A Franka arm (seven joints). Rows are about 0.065 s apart.
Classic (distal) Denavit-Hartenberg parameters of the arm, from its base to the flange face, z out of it. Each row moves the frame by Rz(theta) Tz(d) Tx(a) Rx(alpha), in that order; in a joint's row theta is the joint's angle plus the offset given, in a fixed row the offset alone. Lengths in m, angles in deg.
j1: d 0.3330; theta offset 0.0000; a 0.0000; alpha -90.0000
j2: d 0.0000; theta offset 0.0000; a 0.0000; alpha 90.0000
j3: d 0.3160; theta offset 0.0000; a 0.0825; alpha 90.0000
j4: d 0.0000; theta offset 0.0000; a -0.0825; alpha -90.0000
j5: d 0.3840; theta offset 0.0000; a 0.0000; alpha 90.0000
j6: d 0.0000; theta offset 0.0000; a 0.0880; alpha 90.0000
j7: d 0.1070; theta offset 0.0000; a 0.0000; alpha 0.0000
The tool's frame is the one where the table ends.
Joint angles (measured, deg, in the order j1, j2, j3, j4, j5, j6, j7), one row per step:
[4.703, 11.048, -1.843, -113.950, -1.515, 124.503, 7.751]
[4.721, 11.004, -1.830, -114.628, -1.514, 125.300, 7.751]
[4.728, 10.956, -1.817, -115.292, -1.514, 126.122, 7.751]
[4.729, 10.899, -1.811, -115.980, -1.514, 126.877, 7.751]
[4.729, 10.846, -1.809, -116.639, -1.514, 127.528, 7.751]
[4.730, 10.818, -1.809, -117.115, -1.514, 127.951, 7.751]
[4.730, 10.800, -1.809, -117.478, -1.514, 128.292, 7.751]
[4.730, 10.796, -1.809, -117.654, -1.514, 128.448, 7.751]
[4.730, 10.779, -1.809, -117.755, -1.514, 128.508, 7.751]
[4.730, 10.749, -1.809, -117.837, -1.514, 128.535, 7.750]
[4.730, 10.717, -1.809, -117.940, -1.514, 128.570, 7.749]
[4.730, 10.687, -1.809, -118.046, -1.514, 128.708, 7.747]
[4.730, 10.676, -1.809, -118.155, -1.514, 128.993, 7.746]
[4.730, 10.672, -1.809, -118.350, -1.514, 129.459, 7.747]
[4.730, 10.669, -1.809, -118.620, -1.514, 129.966, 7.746]
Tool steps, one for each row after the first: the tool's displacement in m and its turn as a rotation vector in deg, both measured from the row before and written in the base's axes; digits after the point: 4 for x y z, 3 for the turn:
[-0.0016, 0.0003, -0.0036, 0.025, -0.161, 0.048]
[-0.0016, 0.0001, -0.0034, 0.027, -0.204, 0.038]
[-0.0019, 0.0000, -0.0036, 0.021, -0.123, 0.023]
[-0.0019, -0.0001, -0.0036, 0.015, -0.044, 0.016]
[-0.0015, -0.0001, -0.0027, 0.006, 0.026, 0.010]
[-0.0011, -0.0001, -0.0021, 0.006, 0.004, 0.007]
[-0.0006, 0.0000, -0.0011, 0.002, 0.016, 0.003]
[-0.0004, 0.0000, -0.0005, 0.000, 0.024, 0.001]
[-0.0004, 0.0000, -0.0003, 0.000, 0.025, 0.001]
[-0.0004, 0.0000, -0.0004, 0.000, 0.036, 0.001]
[-0.0003, 0.0000, -0.0003, 0.006, -0.062, 0.005]
[0.0000, 0.0000, -0.0003, 0.015, -0.186, 0.008]
[-0.0001, 0.0000, -0.0007, 0.022, -0.274, 0.010]
[-0.0004, 0.0000, -0.0013, 0.021, -0.239, 0.013]

